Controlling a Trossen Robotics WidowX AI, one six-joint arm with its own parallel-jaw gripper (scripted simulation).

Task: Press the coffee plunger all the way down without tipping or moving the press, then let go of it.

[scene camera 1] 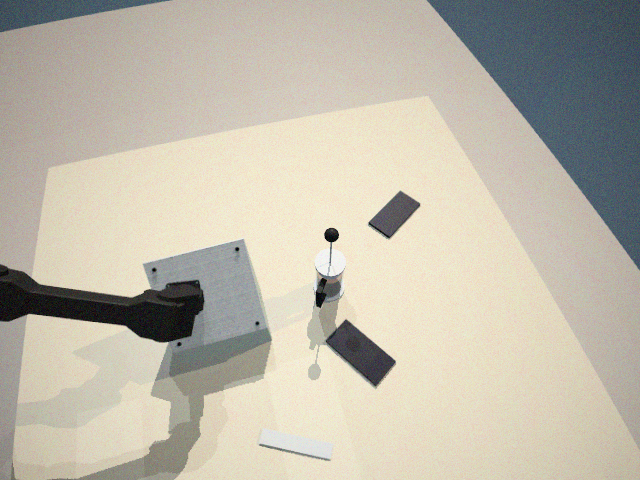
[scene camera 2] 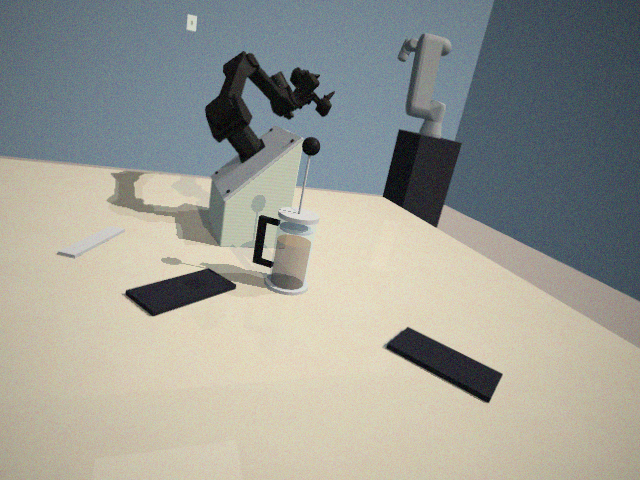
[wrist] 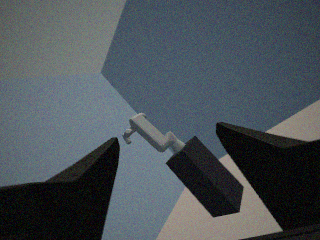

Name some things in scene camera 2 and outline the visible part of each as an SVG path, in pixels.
The gripper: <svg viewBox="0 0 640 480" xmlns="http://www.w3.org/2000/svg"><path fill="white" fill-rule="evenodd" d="M294 68L291 73L290 82L296 87L293 92L300 99L301 106L299 109L302 109L306 104L310 105L314 101L317 105L315 110L321 116L328 115L332 107L330 99L335 91L327 96L324 95L320 99L314 93L314 90L319 86L317 78L320 77L320 74L313 74L308 70L301 70L299 67Z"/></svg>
A glass coffee press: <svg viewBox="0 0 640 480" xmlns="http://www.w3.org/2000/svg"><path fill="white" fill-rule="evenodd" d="M315 137L308 137L302 143L302 149L308 155L299 208L283 207L279 209L279 219L261 215L258 220L253 263L271 268L270 274L265 279L265 285L270 290L283 295L300 295L308 290L306 279L316 227L320 217L318 214L301 207L310 157L317 154L320 150L320 142ZM267 223L277 226L272 261L262 258Z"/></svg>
A white strip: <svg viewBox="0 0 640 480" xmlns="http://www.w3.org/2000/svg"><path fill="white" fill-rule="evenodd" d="M125 229L109 226L58 251L58 255L75 259L125 232Z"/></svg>
